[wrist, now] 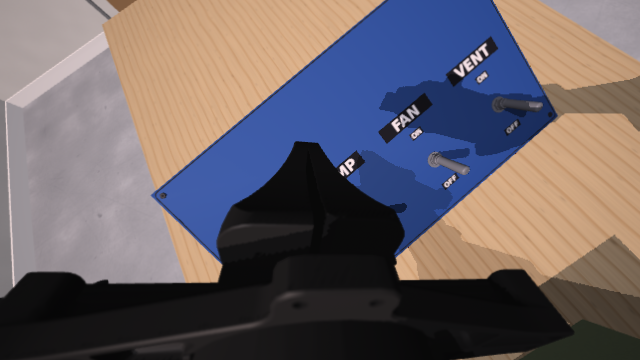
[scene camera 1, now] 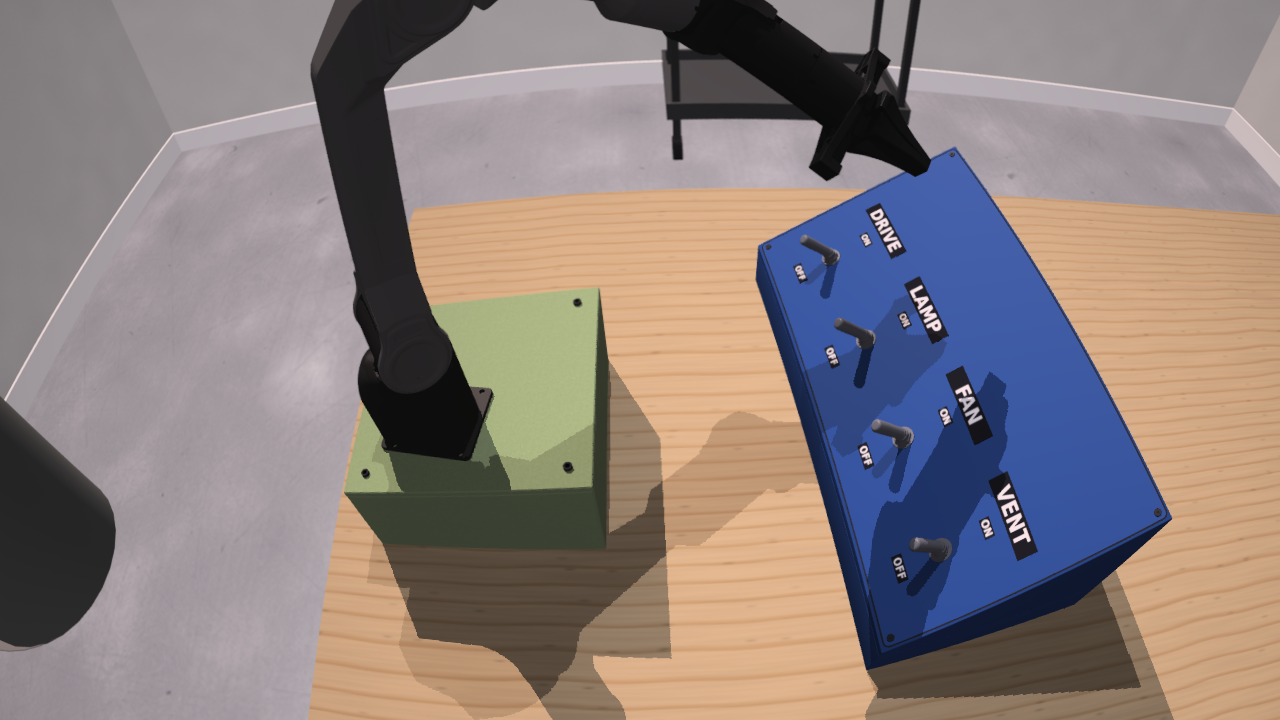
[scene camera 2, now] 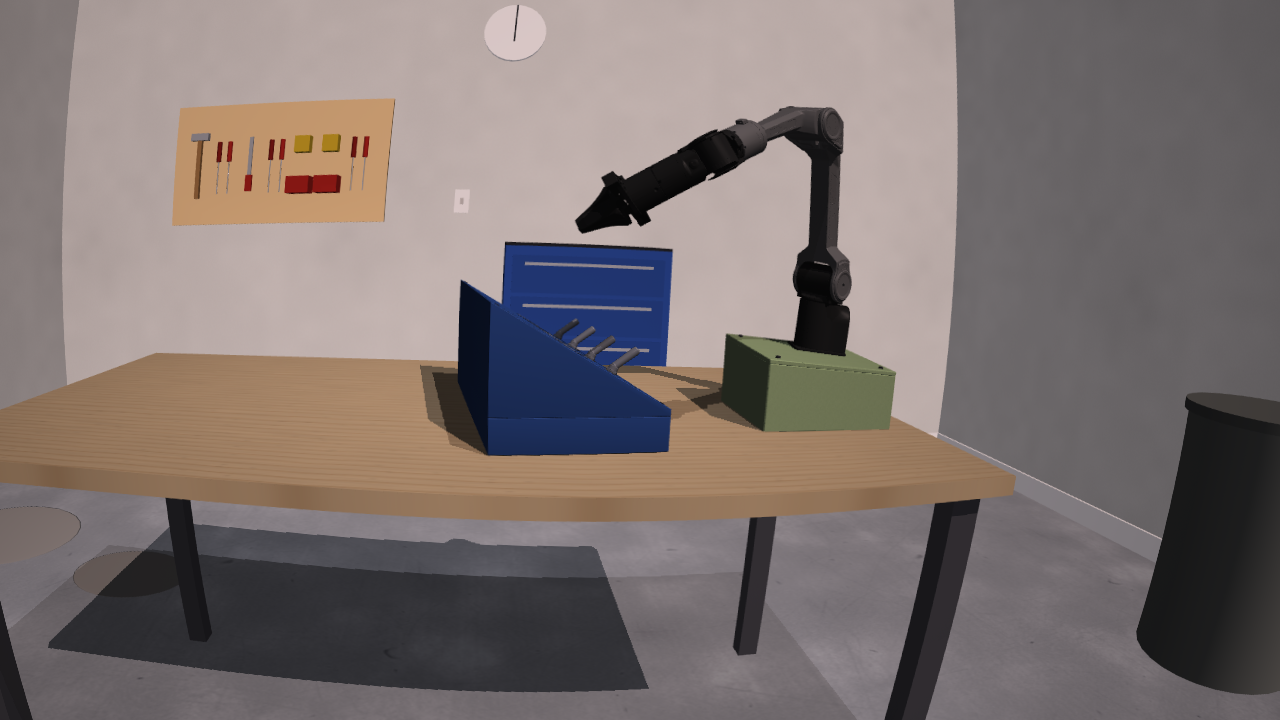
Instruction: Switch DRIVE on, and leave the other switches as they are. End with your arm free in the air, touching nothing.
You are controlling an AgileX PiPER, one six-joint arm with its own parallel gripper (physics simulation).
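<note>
A blue sloped switch box stands on the table. In scene camera 1 the DRIVE lever is at the box's far end and leans toward OFF. The LAMP lever, FAN lever and VENT lever also lean toward OFF. My gripper is shut and empty, in the air above the far end of the box. In the wrist view the gripper hides DRIVE and the LAMP lever.
My arm's base stands on a green block beside the box on the wooden table. A dark cart stands behind the table. A blue drawer cabinet stands behind the box in scene camera 2. A dark bin stands at the right.
</note>
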